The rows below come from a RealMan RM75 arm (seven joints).
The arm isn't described. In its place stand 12 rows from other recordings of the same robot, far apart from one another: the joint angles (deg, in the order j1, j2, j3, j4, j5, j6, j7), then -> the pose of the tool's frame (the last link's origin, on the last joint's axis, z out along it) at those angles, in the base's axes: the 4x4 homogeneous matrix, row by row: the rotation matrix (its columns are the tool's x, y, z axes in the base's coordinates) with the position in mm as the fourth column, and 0 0 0 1 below.
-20.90 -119.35 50.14 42.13 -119.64 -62.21 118.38 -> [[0.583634, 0.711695, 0.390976, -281.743], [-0.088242, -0.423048, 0.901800, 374.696], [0.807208, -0.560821, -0.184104, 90.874], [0, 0, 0, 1]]
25.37 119.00 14.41 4.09 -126.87 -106.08 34.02 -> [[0.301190, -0.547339, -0.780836, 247.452], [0.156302, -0.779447, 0.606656, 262.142], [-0.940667, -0.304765, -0.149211, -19.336], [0, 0, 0, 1]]
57.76 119.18 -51.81 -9.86 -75.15 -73.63 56.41 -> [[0.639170, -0.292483, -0.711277, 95.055], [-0.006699, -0.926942, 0.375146, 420.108], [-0.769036, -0.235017, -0.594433, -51.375], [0, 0, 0, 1]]
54.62 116.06 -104.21 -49.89 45.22 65.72 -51.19 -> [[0.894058, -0.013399, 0.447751, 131.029], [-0.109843, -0.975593, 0.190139, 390.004], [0.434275, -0.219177, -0.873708, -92.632], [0, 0, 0, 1]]
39.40 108.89 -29.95 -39.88 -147.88 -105.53 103.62 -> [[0.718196, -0.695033, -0.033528, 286.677], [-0.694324, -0.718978, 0.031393, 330.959], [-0.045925, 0.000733, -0.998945, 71.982], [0, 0, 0, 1]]
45.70 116.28 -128.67 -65.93 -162.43 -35.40 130.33 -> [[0.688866, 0.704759, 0.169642, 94.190], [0.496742, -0.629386, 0.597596, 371.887], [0.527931, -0.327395, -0.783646, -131.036], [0, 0, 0, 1]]
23.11 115.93 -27.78 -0.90 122.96 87.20 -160.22 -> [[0.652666, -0.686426, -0.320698, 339.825], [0.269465, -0.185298, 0.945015, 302.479], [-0.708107, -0.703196, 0.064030, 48.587], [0, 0, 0, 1]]
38.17 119.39 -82.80 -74.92 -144.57 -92.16 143.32 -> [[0.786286, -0.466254, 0.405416, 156.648], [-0.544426, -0.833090, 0.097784, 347.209], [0.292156, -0.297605, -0.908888, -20.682], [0, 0, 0, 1]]
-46.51 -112.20 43.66 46.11 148.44 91.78 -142.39 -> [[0.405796, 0.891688, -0.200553, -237.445], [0.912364, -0.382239, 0.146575, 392.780], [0.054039, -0.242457, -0.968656, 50.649], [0, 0, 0, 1]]
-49.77 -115.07 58.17 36.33 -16.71 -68.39 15.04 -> [[0.250641, 0.786718, -0.564140, -267.229], [0.962994, -0.142957, 0.228488, 416.423], [0.099107, -0.600532, -0.793435, 5.519], [0, 0, 0, 1]]
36.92 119.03 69.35 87.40 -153.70 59.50 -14.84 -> [[0.960887, -0.220235, 0.167905, 63.167], [-0.275861, -0.814623, 0.510186, 348.305], [0.024419, -0.536549, -0.843516, -74.505], [0, 0, 0, 1]]
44.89 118.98 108.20 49.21 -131.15 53.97 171.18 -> [[-0.250028, 0.963057, 0.100036, 168.538], [0.849940, 0.168817, 0.499103, 438.605], [0.463776, 0.209815, -0.860749, -30.509], [0, 0, 0, 1]]
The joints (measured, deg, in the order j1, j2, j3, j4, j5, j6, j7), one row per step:
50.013 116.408 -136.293 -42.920 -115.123 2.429 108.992
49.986 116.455 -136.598 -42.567 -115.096 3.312 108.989
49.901 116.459 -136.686 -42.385 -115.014 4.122 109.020
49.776 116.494 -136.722 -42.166 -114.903 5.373 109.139
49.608 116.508 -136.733 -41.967 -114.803 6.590 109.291
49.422 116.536 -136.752 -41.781 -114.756 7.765 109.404
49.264 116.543 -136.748 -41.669 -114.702 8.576 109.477
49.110 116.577 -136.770 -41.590 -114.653 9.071 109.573
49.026 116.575 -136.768 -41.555 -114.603 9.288 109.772
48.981 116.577 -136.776 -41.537 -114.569 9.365 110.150
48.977 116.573 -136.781 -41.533 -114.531 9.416 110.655
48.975 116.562 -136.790 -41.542 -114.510 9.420 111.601
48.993 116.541 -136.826 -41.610 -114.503 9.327 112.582
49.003 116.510 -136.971 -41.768 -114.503 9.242 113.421
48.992 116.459 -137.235 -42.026 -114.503 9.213 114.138
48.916 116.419 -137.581 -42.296 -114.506 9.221 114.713
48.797 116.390 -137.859 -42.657 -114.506 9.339 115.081
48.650 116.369 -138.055 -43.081 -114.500 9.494 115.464
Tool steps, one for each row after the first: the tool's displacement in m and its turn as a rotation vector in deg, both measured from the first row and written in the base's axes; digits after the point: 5 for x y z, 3 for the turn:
0.00087 0.00056 0.00039 0.523 0.109 0.243
0.00118 0.00141 0.00141 1.085 0.471 0.341
0.00100 0.00275 0.00302 1.962 1.194 0.453
0.00116 0.00406 0.00481 2.838 1.926 0.497
0.00140 0.00512 0.00646 3.675 2.583 0.590
0.00173 0.00587 0.00774 4.268 3.058 0.615
0.00231 0.00600 0.00827 4.591 3.385 0.527
0.00276 0.00615 0.00866 4.732 3.649 0.333
0.00306 0.00614 0.00876 4.735 3.955 0.017
0.00306 0.00621 0.00886 4.703 4.346 -0.355
0.00308 0.00622 0.00891 4.576 5.006 -1.037
0.00286 0.00603 0.00874 4.346 5.643 -1.709
0.00233 0.00539 0.00825 4.049 6.166 -2.181
0.00153 0.00431 0.00754 3.709 6.616 -2.454
0.00111 0.00280 0.00656 3.352 6.945 -2.634
0.00017 0.00127 0.00577 3.091 7.317 -2.642
-0.00114 -0.00021 0.00516 2.868 7.831 -2.680

